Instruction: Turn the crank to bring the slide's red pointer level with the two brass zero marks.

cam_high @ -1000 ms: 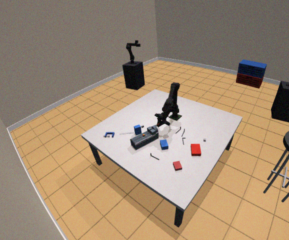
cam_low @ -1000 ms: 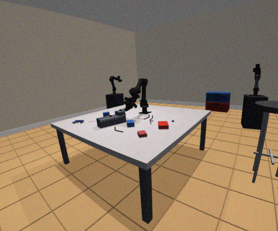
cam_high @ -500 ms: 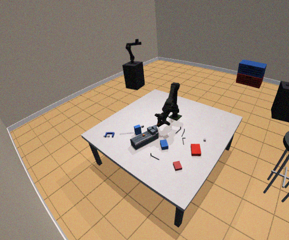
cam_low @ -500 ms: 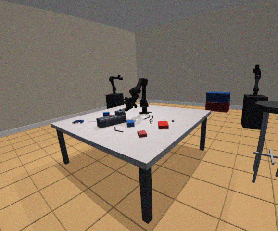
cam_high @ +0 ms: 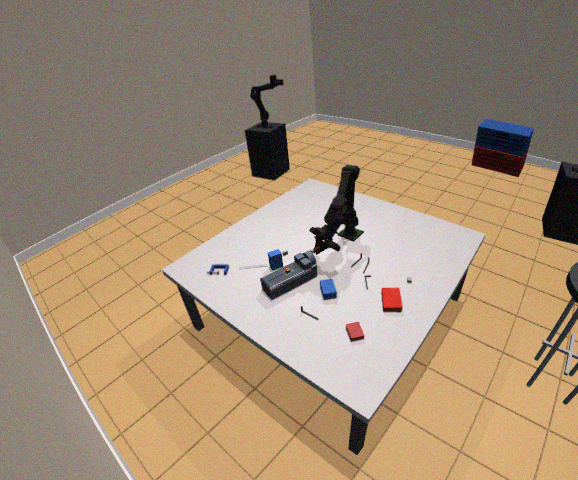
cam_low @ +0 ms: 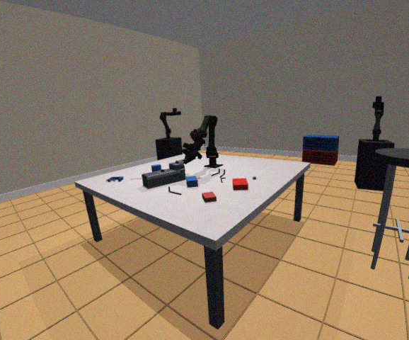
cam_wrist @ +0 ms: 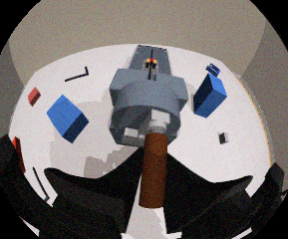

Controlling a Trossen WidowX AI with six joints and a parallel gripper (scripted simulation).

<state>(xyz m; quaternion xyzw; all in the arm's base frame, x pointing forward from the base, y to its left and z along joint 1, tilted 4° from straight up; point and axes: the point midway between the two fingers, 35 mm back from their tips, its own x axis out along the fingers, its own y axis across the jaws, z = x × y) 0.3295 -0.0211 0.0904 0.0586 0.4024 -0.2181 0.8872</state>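
My gripper tip is now 2 cm below the brown crank handle, 2 cm past it and 1 cm to the right of it. The rest, counted from my gripper tip: red pointer: 16 cm ahead, 7 cm to the right, 1 cm below.
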